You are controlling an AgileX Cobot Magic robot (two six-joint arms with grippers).
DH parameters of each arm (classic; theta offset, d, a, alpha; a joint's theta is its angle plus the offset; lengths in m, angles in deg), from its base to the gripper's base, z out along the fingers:
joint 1: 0 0.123 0 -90
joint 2: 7.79 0 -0.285 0
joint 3: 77.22 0 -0.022 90
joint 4: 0 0.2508 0 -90
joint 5: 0 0 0.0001 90
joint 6: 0 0.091 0 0
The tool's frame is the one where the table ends.
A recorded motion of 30 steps. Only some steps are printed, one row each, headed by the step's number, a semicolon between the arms.
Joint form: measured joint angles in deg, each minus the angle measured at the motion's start. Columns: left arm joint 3, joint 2, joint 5, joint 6, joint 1, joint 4; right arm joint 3, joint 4, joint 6, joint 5, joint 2, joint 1.
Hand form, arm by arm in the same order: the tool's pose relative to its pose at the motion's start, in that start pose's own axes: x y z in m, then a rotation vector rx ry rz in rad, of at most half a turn. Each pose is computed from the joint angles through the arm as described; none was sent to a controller.
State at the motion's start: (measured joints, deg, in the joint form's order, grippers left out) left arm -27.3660 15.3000 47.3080 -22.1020 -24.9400 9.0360; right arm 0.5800 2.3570 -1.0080 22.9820 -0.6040 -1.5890
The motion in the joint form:
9: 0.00 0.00 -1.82 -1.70 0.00 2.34; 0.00 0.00 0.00 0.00 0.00 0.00
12: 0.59 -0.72 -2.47 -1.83 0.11 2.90; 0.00 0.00 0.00 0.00 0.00 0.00
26: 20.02 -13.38 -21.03 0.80 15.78 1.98; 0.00 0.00 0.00 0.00 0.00 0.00
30: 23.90 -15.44 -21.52 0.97 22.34 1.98; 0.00 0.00 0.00 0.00 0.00 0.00
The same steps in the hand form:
9: -0.0037 0.0014 -0.0001 -0.0148 -0.0408 -0.0015; 0.0000 0.0000 0.0000 0.0000 0.0000 0.0000
12: -0.0020 0.0024 -0.0002 -0.0178 -0.0564 0.0020; 0.0000 0.0000 0.0000 0.0000 0.0000 0.0000
26: 0.0589 0.0237 0.0324 -0.1611 -0.2846 -0.0522; 0.0000 0.0000 0.0000 0.0000 0.0000 0.0000
30: 0.0757 0.0326 0.0404 -0.2680 -0.2799 -0.0943; 0.0000 0.0000 0.0000 0.0000 0.0000 0.0000

